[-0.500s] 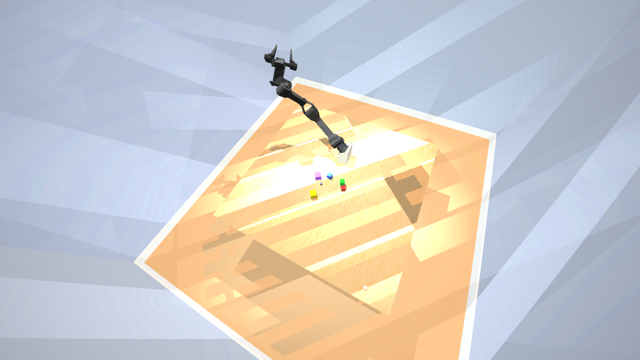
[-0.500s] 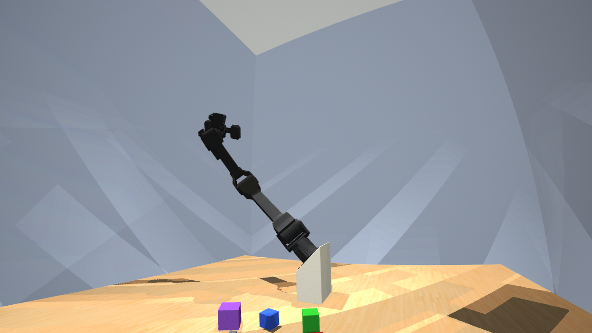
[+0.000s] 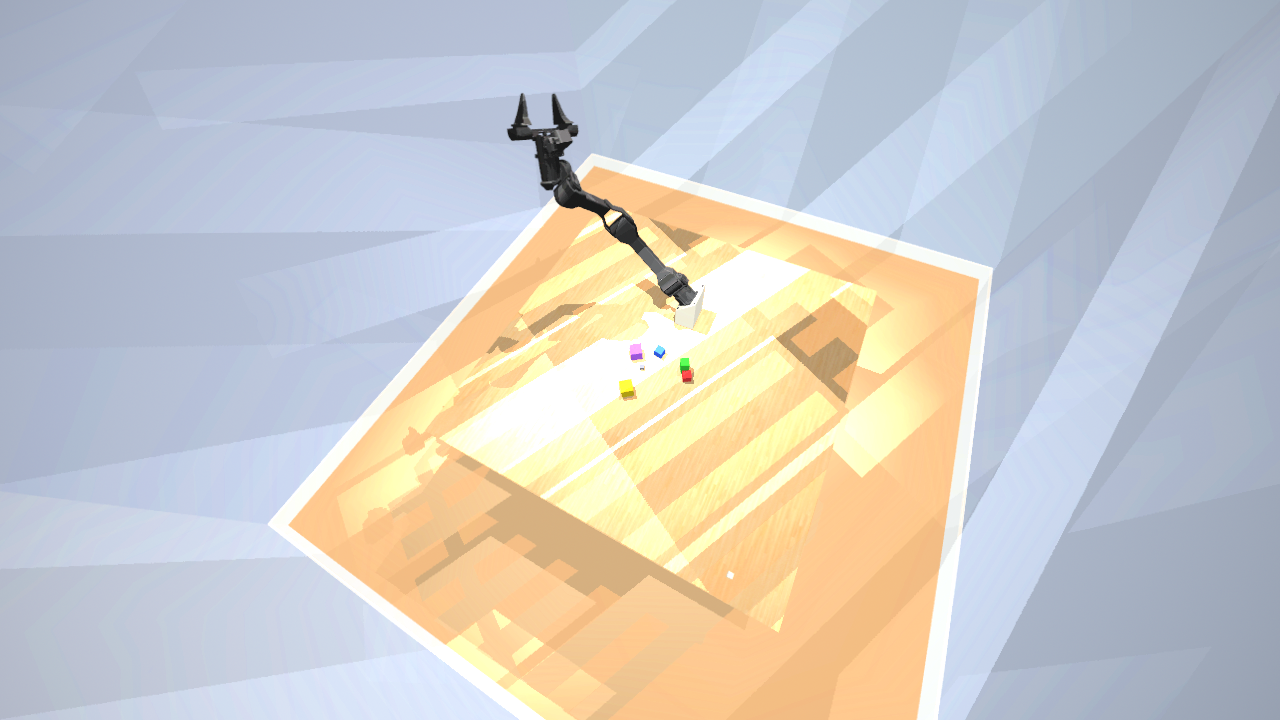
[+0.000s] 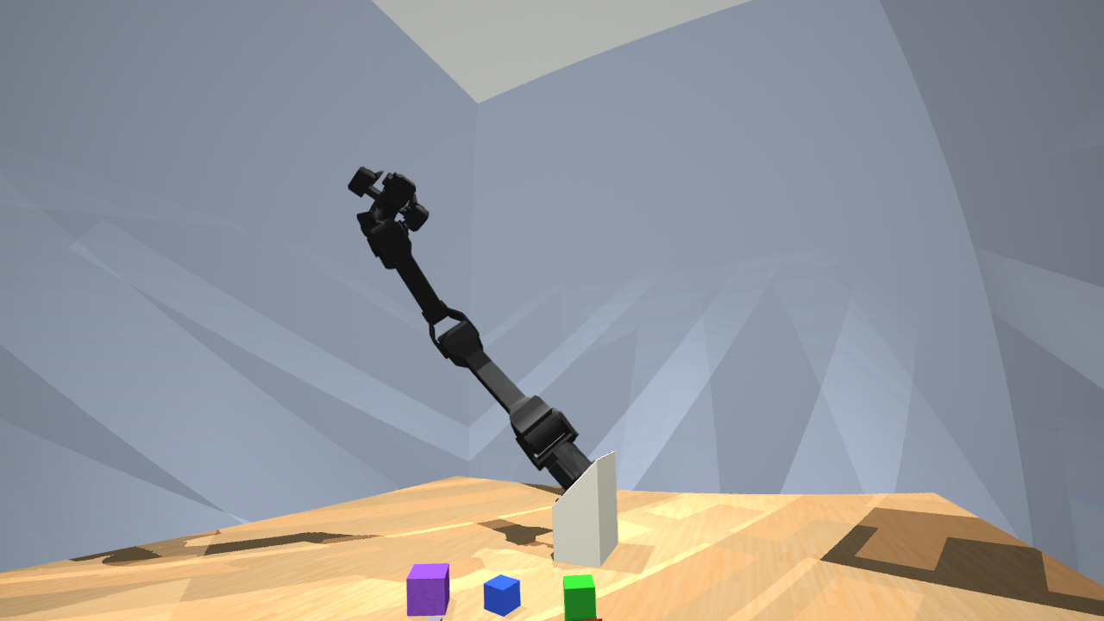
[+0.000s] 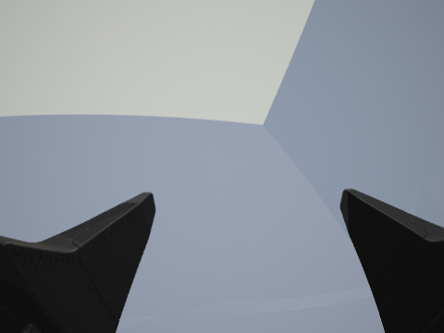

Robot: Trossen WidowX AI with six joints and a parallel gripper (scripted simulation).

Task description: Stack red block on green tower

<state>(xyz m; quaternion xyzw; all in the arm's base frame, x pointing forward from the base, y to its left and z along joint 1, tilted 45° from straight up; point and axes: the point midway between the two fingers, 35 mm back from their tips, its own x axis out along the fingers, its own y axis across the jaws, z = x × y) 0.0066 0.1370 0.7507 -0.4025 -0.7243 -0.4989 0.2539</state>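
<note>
Right now my gripper tip is 150 mm short of the red block, 570 mm to the right of it and 760 mm above it. From my gripper tip the other things lie so: purple block (160 mm ahead, 360 mm to the left, 760 mm below); then blue block (110 mm ahead, 430 mm to the left, 760 mm below); then yellow block (310 mm ahead, 410 mm to the left, 760 mm below).
</note>
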